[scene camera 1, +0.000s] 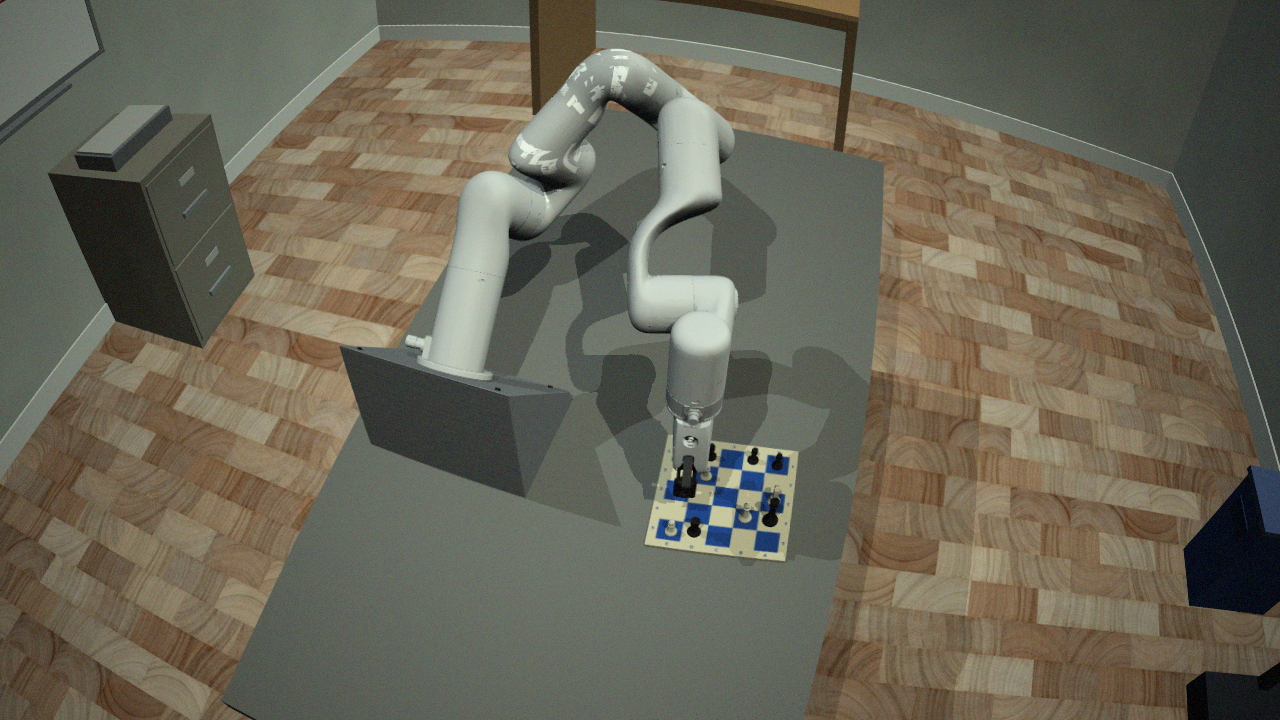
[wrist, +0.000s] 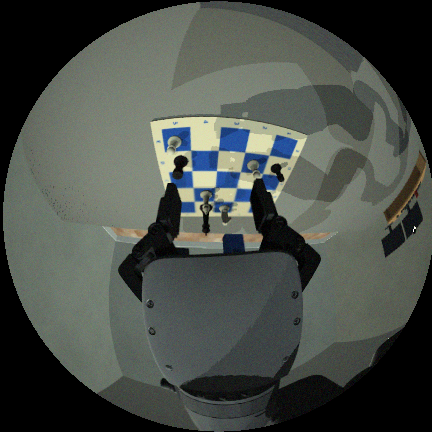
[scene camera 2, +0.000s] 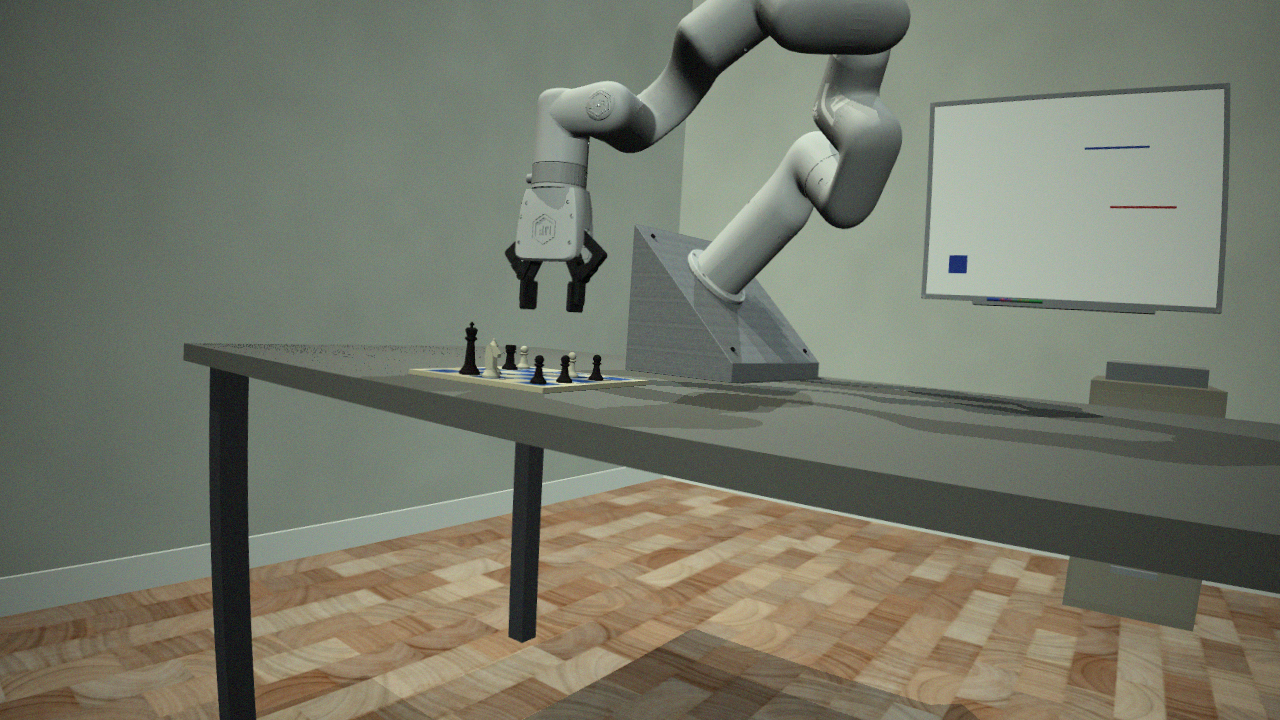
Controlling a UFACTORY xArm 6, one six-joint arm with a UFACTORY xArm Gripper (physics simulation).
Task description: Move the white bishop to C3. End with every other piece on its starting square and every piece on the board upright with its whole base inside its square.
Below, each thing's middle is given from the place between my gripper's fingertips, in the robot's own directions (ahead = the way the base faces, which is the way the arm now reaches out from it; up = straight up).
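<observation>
Position of my hand relative to the chessboard (scene camera 1: 718,502): 60 mm short of it, 90 mm above it and 30 mm to the right of it.
</observation>
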